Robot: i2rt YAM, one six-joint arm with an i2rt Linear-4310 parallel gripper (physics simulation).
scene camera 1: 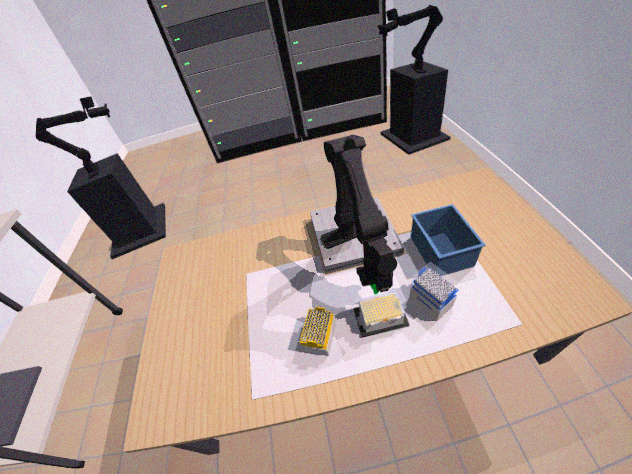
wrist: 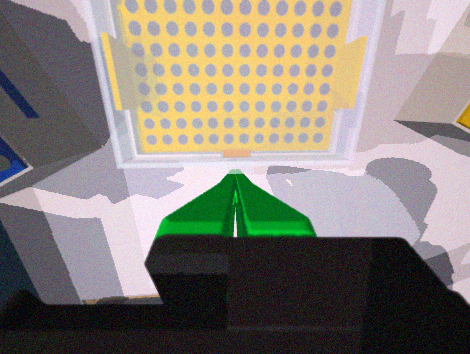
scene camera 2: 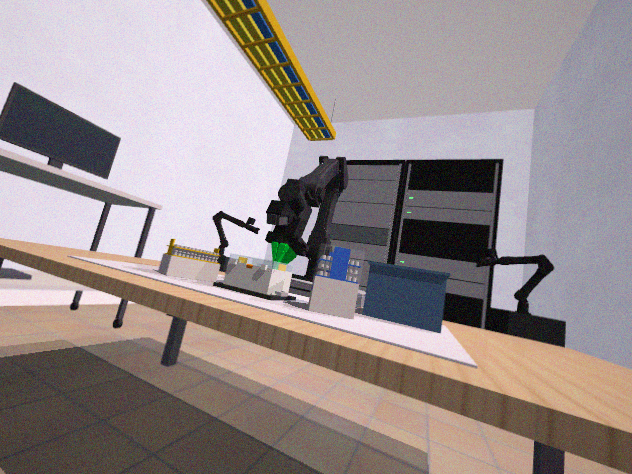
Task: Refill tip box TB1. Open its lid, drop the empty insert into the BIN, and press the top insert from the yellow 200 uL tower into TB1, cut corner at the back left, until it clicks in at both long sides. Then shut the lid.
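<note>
Tip box TB1 (scene camera 1: 381, 312) (scene camera 2: 255, 278) (wrist: 235, 161) stands on a dark base on the white mat, its clear lid down over it. The yellow insert (wrist: 236, 80) with its grid of empty holes shows through the lid. My gripper (scene camera 1: 375, 289) (scene camera 2: 282, 262) (wrist: 235, 177) is shut and empty, its green fingertips low at the box's back long side, by the orange latch in the wrist view; whether they touch the lid I cannot tell. The yellow tower (scene camera 1: 317, 329) (scene camera 2: 188, 262) stands left of TB1 in scene view 1. The blue BIN (scene camera 1: 446, 239) (scene camera 2: 403, 295) stands at the back right.
A blue tower (scene camera 1: 434, 288) (scene camera 2: 334, 290) of tips stands right of TB1, between it and the BIN. The arm's base plate (scene camera 1: 331, 260) is behind TB1. The white mat (scene camera 1: 275, 377) lies on the wooden table (scene camera 1: 188, 357). Two other arms stand on black pedestals beyond the table.
</note>
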